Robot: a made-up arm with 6 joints. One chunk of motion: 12 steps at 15 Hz.
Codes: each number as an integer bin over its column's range. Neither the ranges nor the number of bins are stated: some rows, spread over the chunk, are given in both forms.
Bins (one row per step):
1: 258 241 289 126 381 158
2: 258 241 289 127 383 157
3: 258 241 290 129 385 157
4: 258 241 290 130 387 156
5: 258 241 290 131 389 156
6: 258 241 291 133 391 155
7: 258 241 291 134 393 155
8: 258 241 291 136 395 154
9: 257 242 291 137 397 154
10: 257 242 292 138 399 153
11: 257 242 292 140 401 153
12: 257 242 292 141 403 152
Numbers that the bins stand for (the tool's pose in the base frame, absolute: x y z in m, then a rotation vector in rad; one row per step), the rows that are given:
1: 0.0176 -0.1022 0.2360 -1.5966 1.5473 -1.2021
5: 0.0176 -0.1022 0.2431 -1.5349 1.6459 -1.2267
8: 0.0176 -0.1022 0.2501 -1.4733 1.7199 -1.2514
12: 0.0106 -0.0951 0.2571 -1.4116 1.8185 -1.2760
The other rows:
2: 0.0176 -0.1022 0.2360 -1.5842 1.5719 -1.2144
3: 0.0176 -0.1022 0.2431 -1.5596 1.5966 -1.2144
4: 0.0176 -0.1022 0.2431 -1.5473 1.6212 -1.2267
6: 0.0176 -0.1022 0.2501 -1.5103 1.6705 -1.2390
7: 0.0176 -0.1022 0.2501 -1.4979 1.6952 -1.2390
9: 0.0106 -0.0951 0.2501 -1.4610 1.7445 -1.2514
10: 0.0106 -0.0951 0.2571 -1.4486 1.7692 -1.2637
11: 0.0106 -0.0951 0.2571 -1.4240 1.7938 -1.2637

